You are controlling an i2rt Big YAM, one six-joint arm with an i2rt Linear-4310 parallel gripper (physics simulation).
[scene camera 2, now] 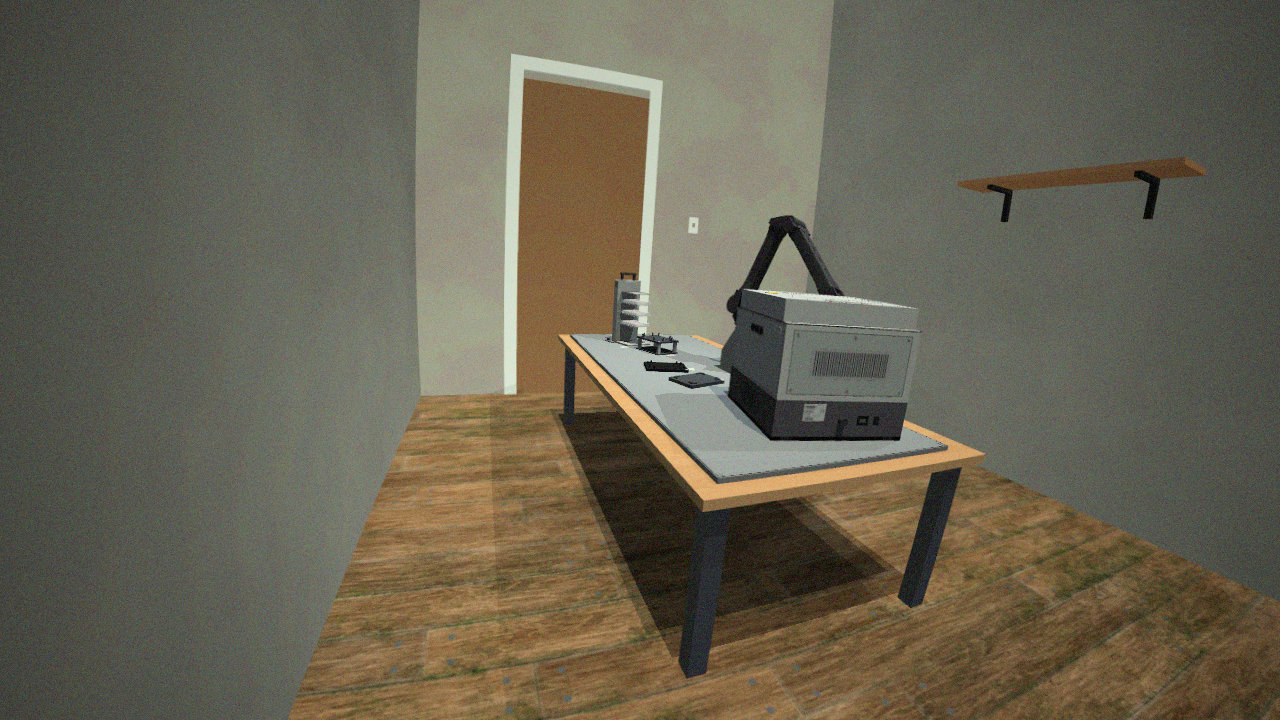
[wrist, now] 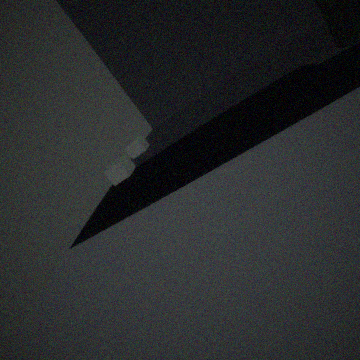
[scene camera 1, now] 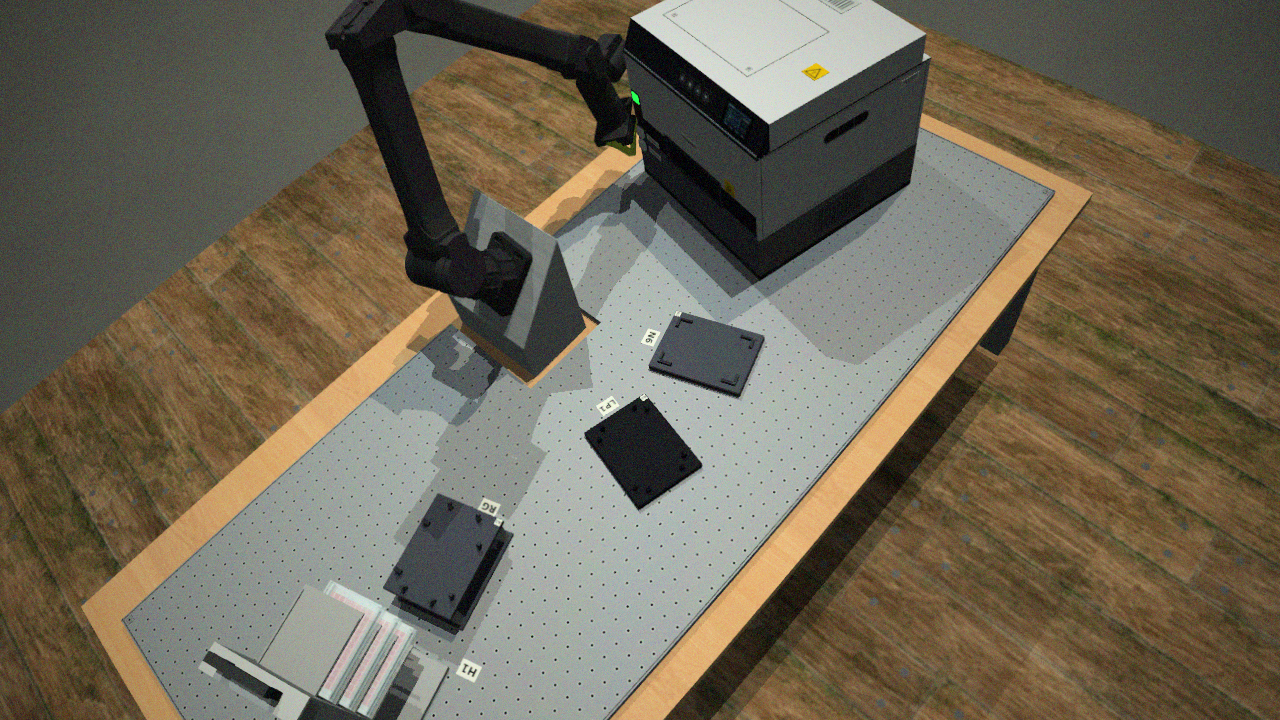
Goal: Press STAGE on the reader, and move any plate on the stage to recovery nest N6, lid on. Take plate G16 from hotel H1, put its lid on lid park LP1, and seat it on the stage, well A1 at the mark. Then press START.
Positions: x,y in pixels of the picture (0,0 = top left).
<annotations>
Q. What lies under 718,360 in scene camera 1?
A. A dark N6 pad.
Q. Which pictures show the gripper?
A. Scene camera 1 only.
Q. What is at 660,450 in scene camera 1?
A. A LP1 pad.
</annotations>
